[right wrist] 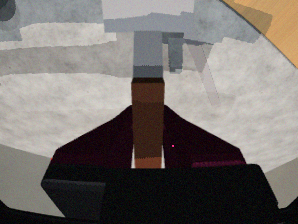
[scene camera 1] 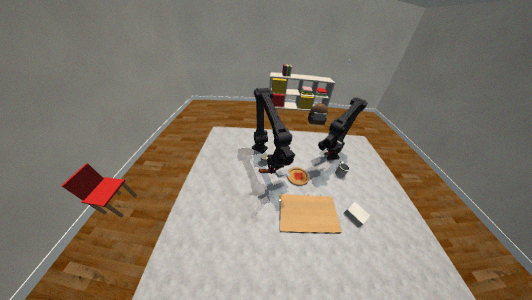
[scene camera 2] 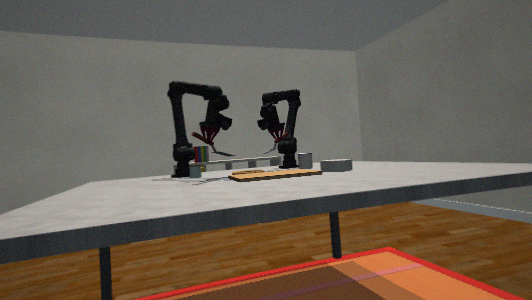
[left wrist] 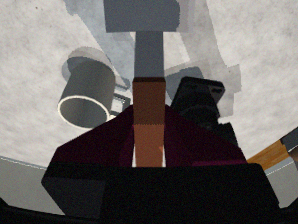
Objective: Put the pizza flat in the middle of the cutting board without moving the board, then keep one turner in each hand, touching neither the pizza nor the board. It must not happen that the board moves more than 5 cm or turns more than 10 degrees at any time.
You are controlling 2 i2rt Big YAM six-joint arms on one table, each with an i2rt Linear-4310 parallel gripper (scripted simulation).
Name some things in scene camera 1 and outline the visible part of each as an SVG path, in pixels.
A wooden cutting board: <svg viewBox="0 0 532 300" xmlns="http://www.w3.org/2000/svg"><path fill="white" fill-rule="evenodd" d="M280 194L280 232L342 233L332 196Z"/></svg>
